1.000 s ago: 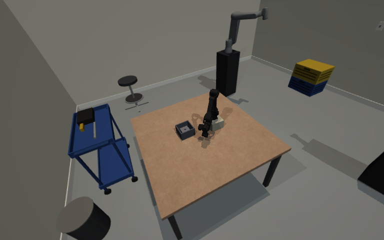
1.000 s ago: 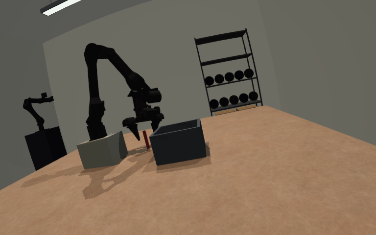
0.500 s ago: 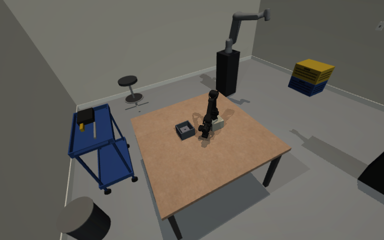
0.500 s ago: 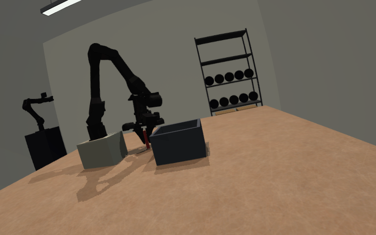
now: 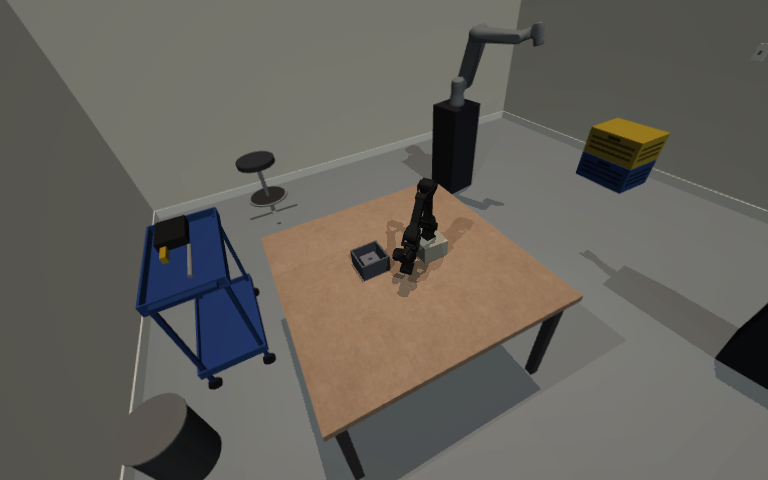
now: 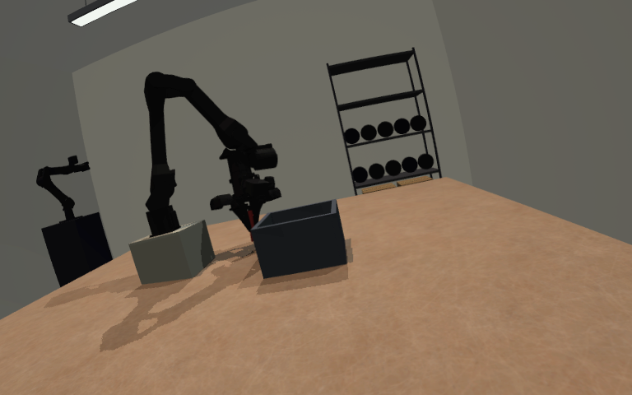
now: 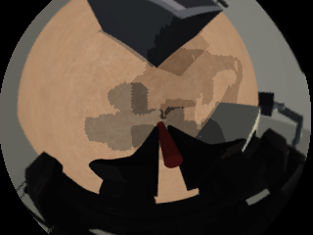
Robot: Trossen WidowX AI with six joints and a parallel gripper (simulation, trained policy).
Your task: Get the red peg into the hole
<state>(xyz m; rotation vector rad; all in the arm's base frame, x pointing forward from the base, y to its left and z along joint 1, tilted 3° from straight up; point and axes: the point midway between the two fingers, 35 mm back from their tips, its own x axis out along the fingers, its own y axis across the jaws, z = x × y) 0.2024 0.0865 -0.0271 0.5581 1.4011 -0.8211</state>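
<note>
Now: gripper tip 13 cm short of the grey plate and 17 cm to the left of it. The rest, counted from my gripper tip: dark box: 13 cm ahead, 17 cm to the right, 2 cm below; then red peg: 1 cm above.
</note>
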